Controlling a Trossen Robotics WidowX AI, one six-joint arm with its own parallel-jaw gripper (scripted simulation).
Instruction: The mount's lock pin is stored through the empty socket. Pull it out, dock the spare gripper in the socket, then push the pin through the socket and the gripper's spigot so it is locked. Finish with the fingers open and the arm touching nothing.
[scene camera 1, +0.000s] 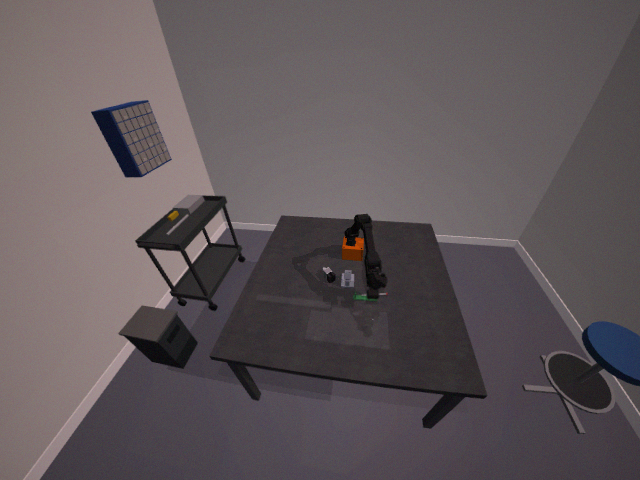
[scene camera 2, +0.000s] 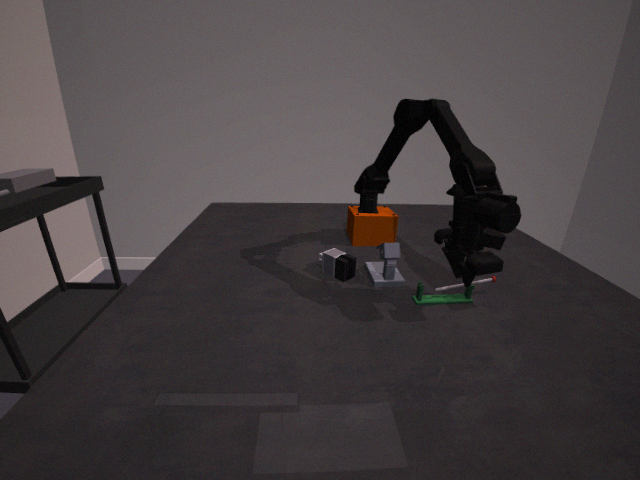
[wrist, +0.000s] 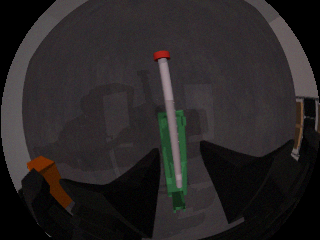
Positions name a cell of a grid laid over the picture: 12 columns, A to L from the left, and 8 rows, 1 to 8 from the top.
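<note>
My gripper (scene camera 2: I5) is visible together with a green cradle (scene camera 2: H5). From the wrist I see a lock pin (wrist: G2), my gripper (wrist: G5) and the cradle (wrist: G7).
</note>
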